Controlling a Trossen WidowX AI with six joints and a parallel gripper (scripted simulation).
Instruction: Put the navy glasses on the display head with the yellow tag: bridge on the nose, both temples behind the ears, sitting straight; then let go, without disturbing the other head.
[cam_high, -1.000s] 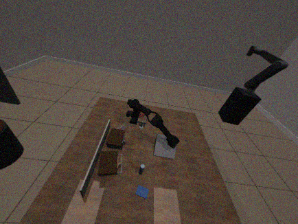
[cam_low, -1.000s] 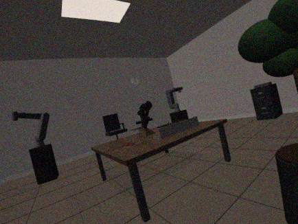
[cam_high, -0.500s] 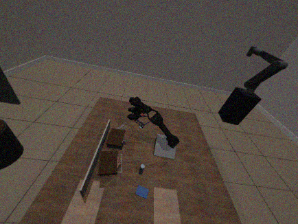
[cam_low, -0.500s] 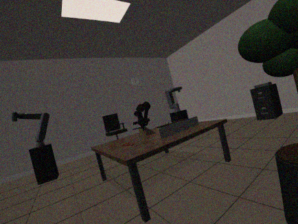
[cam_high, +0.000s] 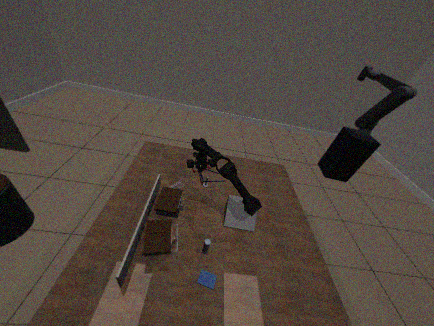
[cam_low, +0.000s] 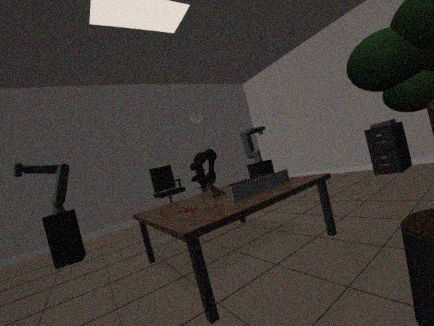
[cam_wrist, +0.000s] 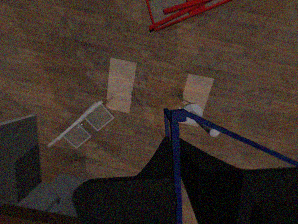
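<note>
My gripper tip is 10 cm above the round base, 6 cm past it and 1 cm to the left of it. The rest, counted from my gripper tip: grey panel 39 cm to the left, 22 cm ahead, 6 cm below; then blue square 59 cm to the left, 17 cm behind, 12 cm below.
</note>
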